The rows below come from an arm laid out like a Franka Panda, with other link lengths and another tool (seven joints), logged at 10 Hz.
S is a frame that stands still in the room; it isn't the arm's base.
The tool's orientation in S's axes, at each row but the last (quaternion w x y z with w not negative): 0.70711, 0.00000, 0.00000, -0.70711; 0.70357, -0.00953, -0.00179, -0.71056; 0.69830, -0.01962, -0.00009, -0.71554; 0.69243, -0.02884, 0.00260, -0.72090; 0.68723, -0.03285, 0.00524, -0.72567
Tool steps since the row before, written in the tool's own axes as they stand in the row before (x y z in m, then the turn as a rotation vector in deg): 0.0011, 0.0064, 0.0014, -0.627, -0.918, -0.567; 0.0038, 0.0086, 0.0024, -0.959, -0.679, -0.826; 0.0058, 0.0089, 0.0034, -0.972, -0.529, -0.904; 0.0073, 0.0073, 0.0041, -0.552, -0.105, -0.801; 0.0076, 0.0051, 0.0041, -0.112, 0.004, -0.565
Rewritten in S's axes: 0.0064, -0.0011, 0.0014, -0.918, 0.627, -0.567; 0.0086, -0.0038, 0.0024, -0.679, 0.952, -0.834; 0.0088, -0.0059, 0.0033, -0.531, 0.960, -0.916; 0.0072, -0.0074, 0.0041, -0.119, 0.526, -0.816; 0.0049, -0.0077, 0.0041, -0.021, 0.090, -0.568
